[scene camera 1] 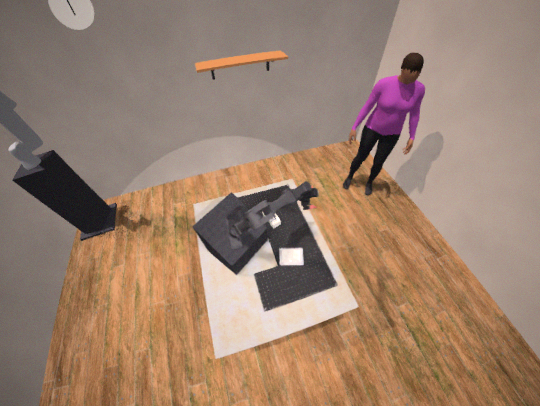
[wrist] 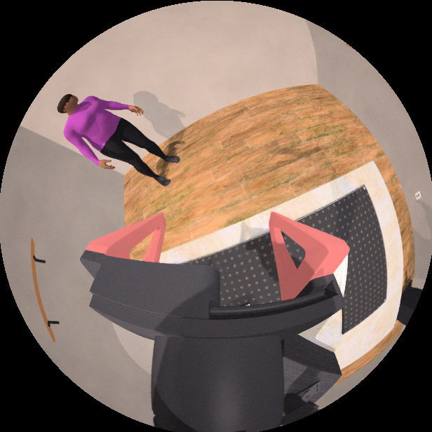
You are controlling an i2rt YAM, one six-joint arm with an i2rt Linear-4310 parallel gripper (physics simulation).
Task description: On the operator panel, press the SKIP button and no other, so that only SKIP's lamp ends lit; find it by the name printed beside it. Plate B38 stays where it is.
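Places are measured from the arm's base along level axes (x ahead, y left, z up), in metres.
Pixels of known places: gripper, fingertip midpoint: (scene camera 1: 315, 200); arm's base at its link origin: (scene camera 1: 233, 232).
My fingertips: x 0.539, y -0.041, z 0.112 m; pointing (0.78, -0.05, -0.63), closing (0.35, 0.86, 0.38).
Observation:
For each thing: its top centre in the pictures, then the offset to it from my fingertips. Level surfaces: height alone.
- white rectangular piece at its top centre: (scene camera 1: 291, 255) dz -0.317, dx -0.221, dy -0.162 m
- black perforated board at its surface level: dz -0.342 m
- smaller white block at its top centre: (scene camera 1: 271, 214) dz -0.287, dx -0.229, dy +0.185 m
- pale table top at its surface level: dz -0.356 m
A white rectangular piece (scene camera 1: 291, 256) lies on the black perforated board (scene camera 1: 299, 289) (wrist: 367, 250); part of it (wrist: 343, 277) shows behind the right finger in the wrist view. A smaller white block (scene camera 1: 274, 220) sits beside the arm and is partly covered by it. No printed names, buttons or lit lamps can be read, and I cannot tell which piece is the operator panel or plate B38. My gripper (scene camera 1: 312, 198) (wrist: 216, 217) is open, with nothing between its salmon fingers. It hangs high near the far right edge of the table, away from the white rectangular piece.
The arm stands on a dark block (scene camera 1: 215, 227) on the pale table top (scene camera 1: 235, 325) (wrist: 395, 260). A person in a purple top (scene camera 1: 394, 105) (wrist: 92, 125) stands beyond the table. A black pedestal (scene camera 1: 65, 195) stands at the left. An orange shelf (scene camera 1: 242, 61) (wrist: 40, 292) is on the wall.

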